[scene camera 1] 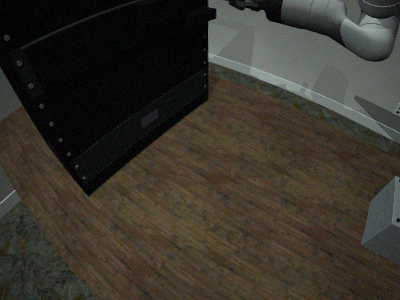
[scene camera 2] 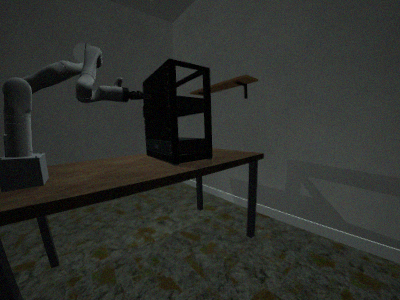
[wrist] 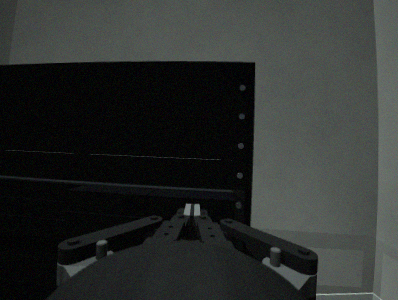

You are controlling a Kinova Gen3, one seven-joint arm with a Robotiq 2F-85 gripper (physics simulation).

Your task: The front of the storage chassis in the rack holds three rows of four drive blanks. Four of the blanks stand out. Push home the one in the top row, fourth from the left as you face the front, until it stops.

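Pixels of known places: gripper, fingertip midpoint: (scene camera 2: 149,97) (wrist: 192,213); arm's base at its link origin: (scene camera 2: 20,155).
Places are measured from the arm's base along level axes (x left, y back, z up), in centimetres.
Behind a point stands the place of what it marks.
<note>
The black rack (scene camera 1: 46,112) @(x 25.1, y -75.3, z 15.0 cm) (scene camera 2: 174,120) @(x -22.8, y -69.7, z 12.9 cm) (wrist: 247,130) @(x -21.6, y -67.9, z 36.8 cm) stands on the table, its front toward the arm. The storage chassis (scene camera 1: 125,85) @(x 7.1, y -72.5, z 9.9 cm) (wrist: 150,189) @(x -7.6, y -68.1, z 27.6 cm) is a very dark front in it; its upper edge shows as a faint strip in the wrist view. Separate drive blanks and rows cannot be made out. A small dark block (scene camera 1: 206,13) @(x -14.5, y -63.8, z 21.3 cm) sticks out near the rack's right edge; whether it is a blank is unclear. My gripper (scene camera 2: 142,95) @(x -13.1, y -60.3, z 26.9 cm) (wrist: 192,213) @(x -13.1, y -60.3, z 26.9 cm) is shut and empty, in front of the chassis's right part, near that strip. Contact cannot be told; the fingers hide what lies behind them.
The wooden table (scene camera 1: 200,200) @(x 12.2, y -50.6, z -13.0 cm) (scene camera 2: 95,177) @(x -13.1, y -28.2, z -13.0 cm) carries the rack and the arm's grey base (scene camera 1: 382,220) @(x 2.7, y -8.7, z -4.5 cm) (scene camera 2: 25,172) @(x -8.4, y -2.1, z -6.4 cm). A wooden wall shelf (scene camera 2: 232,84) is behind the rack. Round screws (wrist: 241,146) @(x -20.6, y -67.7, z 34.3 cm) line the rack's right post. A grey wall (wrist: 310,125) shows beyond it.
</note>
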